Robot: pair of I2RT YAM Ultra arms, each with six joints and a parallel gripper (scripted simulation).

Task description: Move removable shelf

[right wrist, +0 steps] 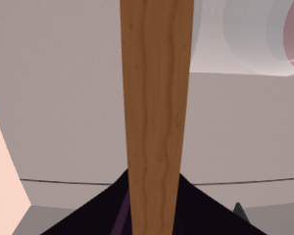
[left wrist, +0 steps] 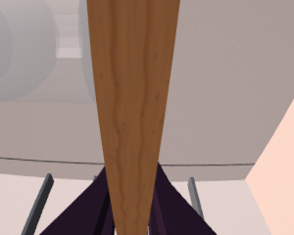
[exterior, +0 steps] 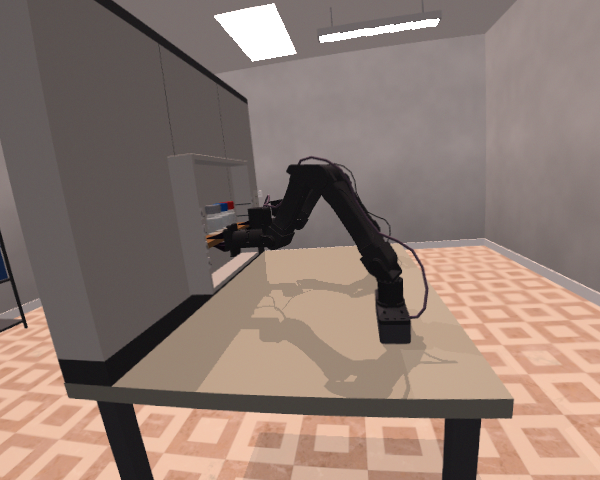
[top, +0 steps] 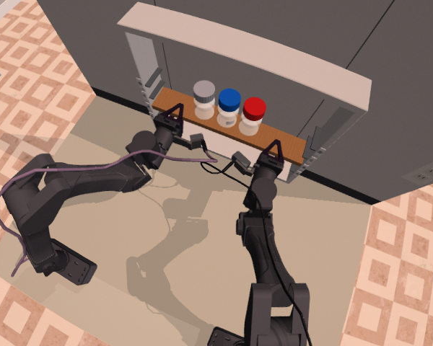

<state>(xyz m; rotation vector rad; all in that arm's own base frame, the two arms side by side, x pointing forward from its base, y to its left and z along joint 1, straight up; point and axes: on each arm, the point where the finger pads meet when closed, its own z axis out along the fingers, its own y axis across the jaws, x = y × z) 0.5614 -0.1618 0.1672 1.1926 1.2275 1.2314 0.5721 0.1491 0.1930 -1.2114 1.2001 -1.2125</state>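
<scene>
Now: the grey-capped bottle 10 mm ahead of my left hand, 70 mm to the right of it and 60 mm above it. The rest, counted from my left hand: blue-capped bottle: 10 mm ahead, 140 mm to the right, 60 mm above; then shelf: 10 mm ahead, 150 mm to the right; then white wall rack: 10 mm ahead, 150 mm to the right, 60 mm above.
Right now my right hand is 10 mm short of the red-capped bottle, 90 mm to the right of it and 60 mm below it. Also, from my right hand: blue-capped bottle 160 mm to the left, 60 mm above; shelf 150 mm to the left; white wall rack 150 mm to the left, 60 mm above.
</scene>
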